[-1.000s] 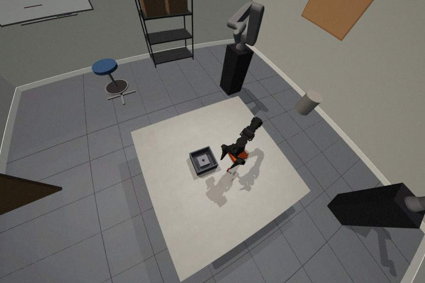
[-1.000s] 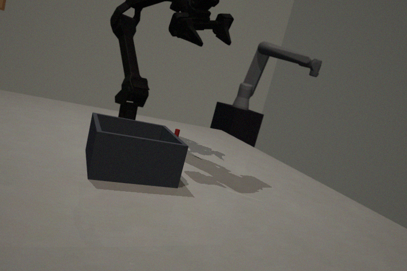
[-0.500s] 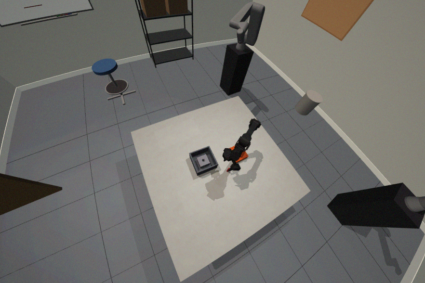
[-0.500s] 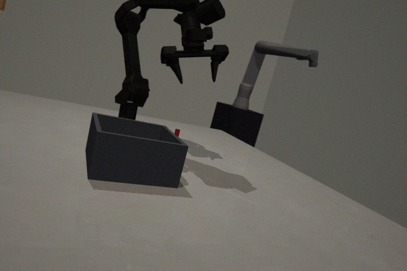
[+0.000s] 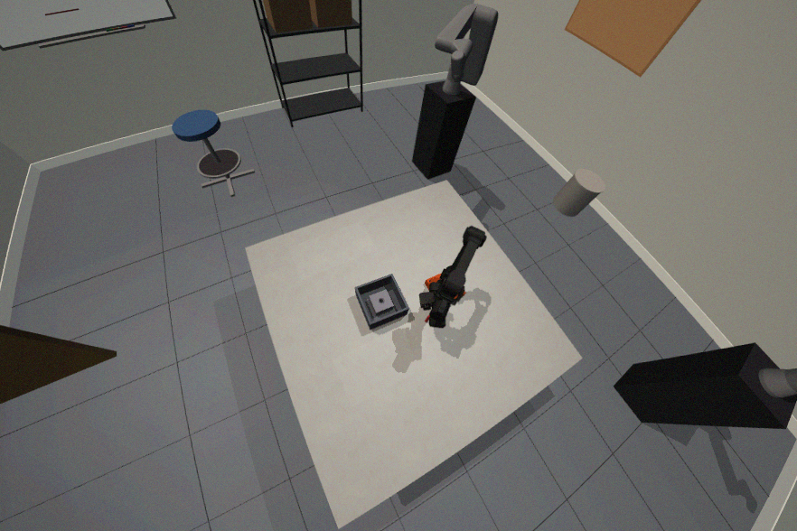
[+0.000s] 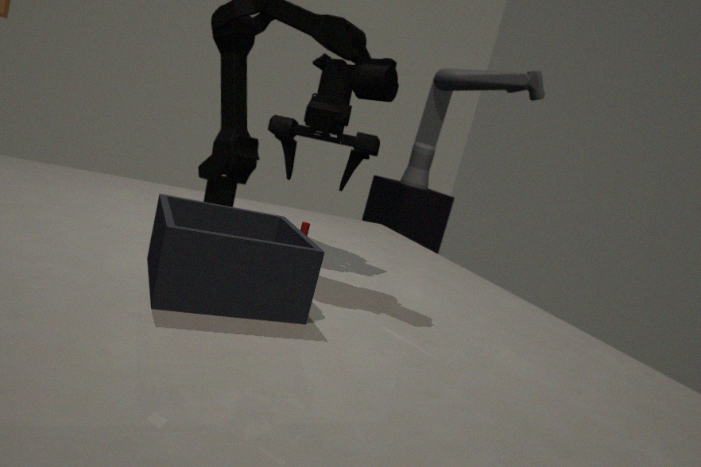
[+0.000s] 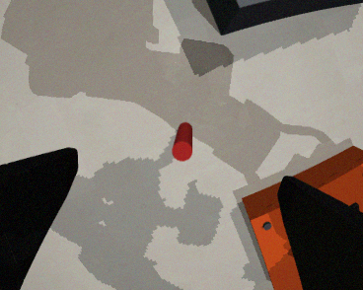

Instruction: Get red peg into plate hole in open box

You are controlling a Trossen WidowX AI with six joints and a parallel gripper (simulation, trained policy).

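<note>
Now: the red peg 110 mm below my gripper tip, 10 mm to the left of it and 10 mm behind it. From my gripper tip the other things lie so: dark box 170 mm to the right, 140 mm ahead, 120 mm below; light grey plate 170 mm to the right, 140 mm ahead, 100 mm below.
</note>
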